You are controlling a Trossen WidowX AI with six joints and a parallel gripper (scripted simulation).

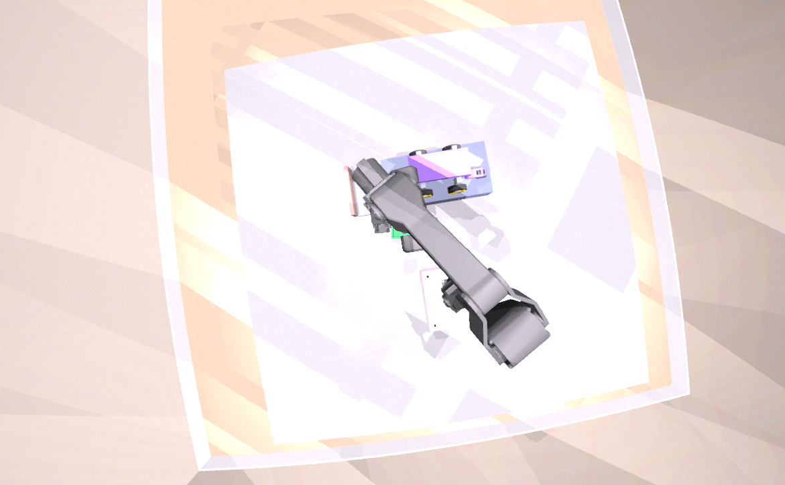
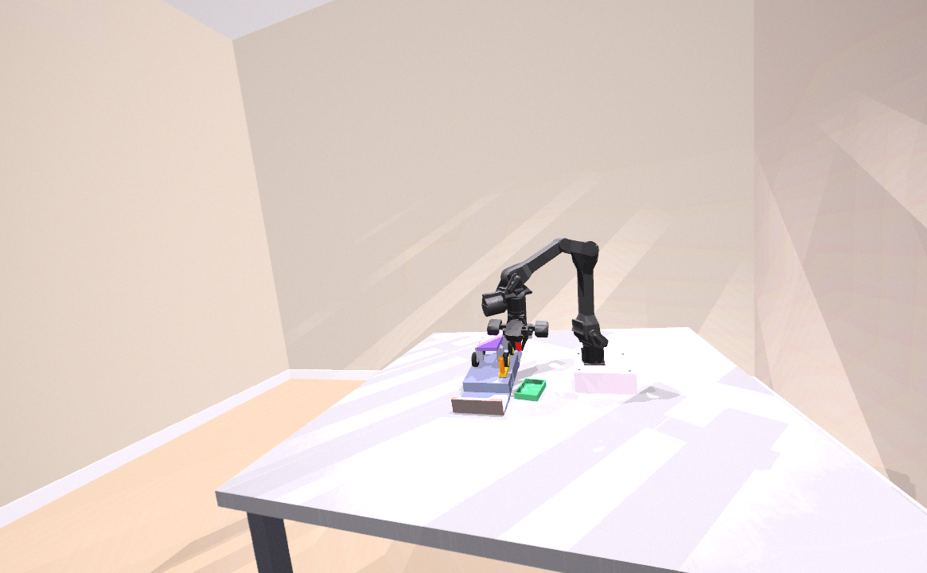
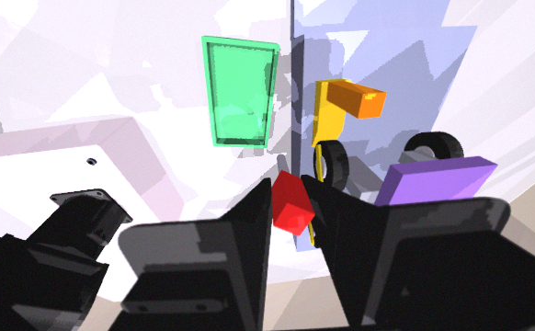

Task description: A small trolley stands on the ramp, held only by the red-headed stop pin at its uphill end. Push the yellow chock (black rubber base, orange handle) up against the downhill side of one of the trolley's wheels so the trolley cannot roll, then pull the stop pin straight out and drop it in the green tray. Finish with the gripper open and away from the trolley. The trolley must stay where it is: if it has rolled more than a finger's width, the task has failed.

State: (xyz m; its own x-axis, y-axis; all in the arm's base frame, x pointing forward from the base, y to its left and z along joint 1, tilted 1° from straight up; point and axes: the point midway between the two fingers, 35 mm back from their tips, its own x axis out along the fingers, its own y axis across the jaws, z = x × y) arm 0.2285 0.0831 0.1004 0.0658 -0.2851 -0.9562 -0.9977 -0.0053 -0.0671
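The green tray lies 14 cm below my gripper tip, 3 cm behind it and 1 cm to the left of it. Also, from my gripper tip: purple trolley: 10 cm ahead, 8 cm to the right, 2 cm below; red-headed stop pin: right at my gripper tip; yellow chock: 5 cm below, 5 cm ahead, 1 cm to the left.
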